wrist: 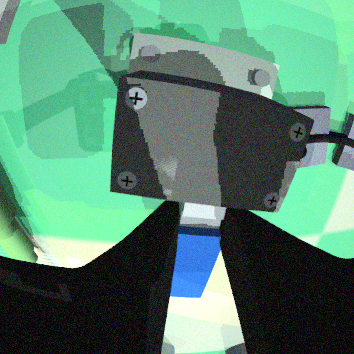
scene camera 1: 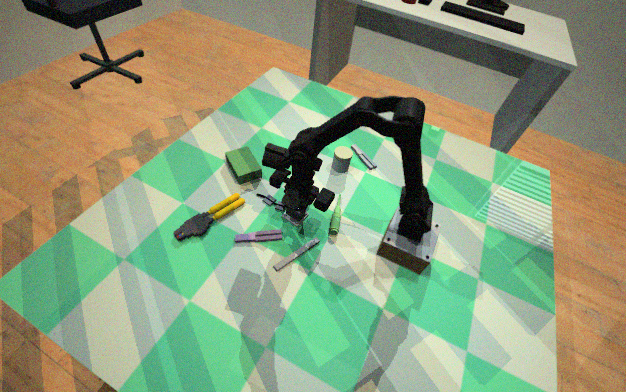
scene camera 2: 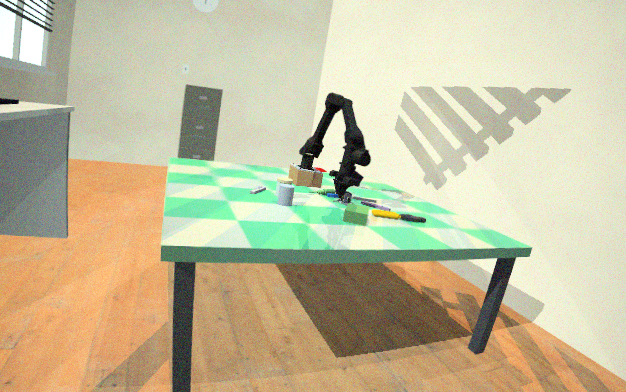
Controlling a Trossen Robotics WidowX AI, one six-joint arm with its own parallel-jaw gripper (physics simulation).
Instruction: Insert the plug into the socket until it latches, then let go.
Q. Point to a socket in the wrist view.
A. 194, 122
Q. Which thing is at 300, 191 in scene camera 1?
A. My gripper.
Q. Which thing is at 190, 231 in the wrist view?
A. A blue plug.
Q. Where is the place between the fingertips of my gripper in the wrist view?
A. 197, 207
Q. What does my gripper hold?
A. A blue plug.
